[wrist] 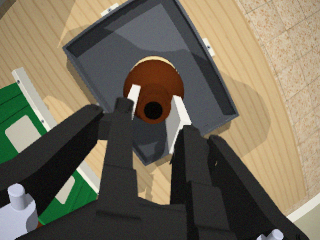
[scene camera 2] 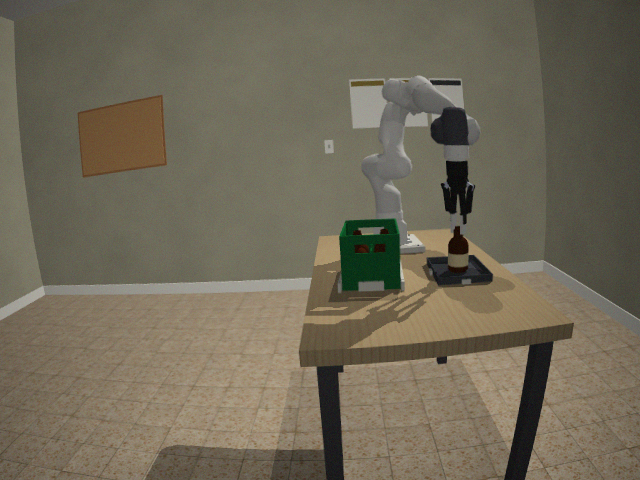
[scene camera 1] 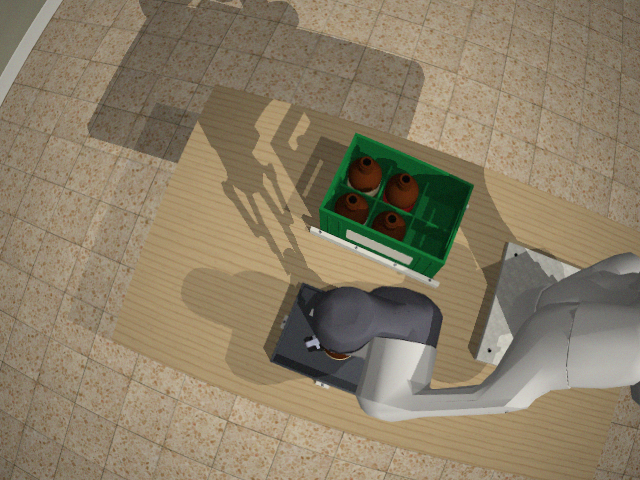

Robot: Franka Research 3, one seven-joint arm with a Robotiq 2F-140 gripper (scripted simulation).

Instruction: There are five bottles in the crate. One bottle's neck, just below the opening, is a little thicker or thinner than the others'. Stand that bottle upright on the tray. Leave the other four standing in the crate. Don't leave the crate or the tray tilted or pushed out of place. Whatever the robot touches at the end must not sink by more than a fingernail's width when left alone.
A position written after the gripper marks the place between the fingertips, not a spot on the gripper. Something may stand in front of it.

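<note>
The gripper [scene camera 2: 458, 233] is in the scene, and the gripper appears in the wrist view [wrist: 153, 103] as well. A brown bottle [scene camera 2: 458, 247] is visible, as is a brown bottle [scene camera 1: 366, 177]. There is a green crate [scene camera 1: 444, 196], and the crate also appears in scene camera 2 [scene camera 2: 382, 266]. A white rail [scene camera 1: 324, 235] is there too, and the rail appears again in the wrist view [wrist: 26, 86].
</note>
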